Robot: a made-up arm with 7 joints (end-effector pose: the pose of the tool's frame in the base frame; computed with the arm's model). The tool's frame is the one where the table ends. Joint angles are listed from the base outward.
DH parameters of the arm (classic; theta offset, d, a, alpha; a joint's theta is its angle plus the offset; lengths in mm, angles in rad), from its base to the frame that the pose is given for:
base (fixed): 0 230 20 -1.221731
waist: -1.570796 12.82 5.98 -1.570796
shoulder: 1.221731 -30 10 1.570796
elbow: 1.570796 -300 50 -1.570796
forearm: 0 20 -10 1.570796
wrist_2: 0 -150 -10 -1.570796
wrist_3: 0 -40 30 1.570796
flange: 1.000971 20 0 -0.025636
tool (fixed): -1.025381 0 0 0
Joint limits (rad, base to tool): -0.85..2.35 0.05..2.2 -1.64..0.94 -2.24..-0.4 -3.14..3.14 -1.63..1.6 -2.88..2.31
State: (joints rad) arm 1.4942 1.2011 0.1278 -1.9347 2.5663 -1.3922 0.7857
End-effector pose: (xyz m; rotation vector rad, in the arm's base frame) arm -0.0788 0.2445 0.1920 0.4071 -1.9719 2.0336
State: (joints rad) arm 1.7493 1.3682 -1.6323 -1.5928 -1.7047 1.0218 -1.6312
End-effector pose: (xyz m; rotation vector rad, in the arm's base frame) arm -0.3364 0.1440 0.3946 0.5763 0.4632 2.0894
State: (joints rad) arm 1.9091 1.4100 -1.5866 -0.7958 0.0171 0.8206 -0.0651
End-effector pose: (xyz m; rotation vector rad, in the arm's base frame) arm -0.2923 0.1989 0.4783 -0.9384 2.3886 -1.5130
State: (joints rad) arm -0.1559 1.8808 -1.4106 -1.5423 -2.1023 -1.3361 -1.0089
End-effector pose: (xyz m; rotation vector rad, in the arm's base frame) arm 0.1010 0.3766 0.1969 1.4570 -0.1300 1.5612
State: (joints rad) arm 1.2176 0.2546 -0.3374 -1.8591 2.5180 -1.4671 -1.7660
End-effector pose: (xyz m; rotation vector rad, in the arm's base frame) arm -0.1457 0.0342 0.0337 0.9617 0.2342 0.8907
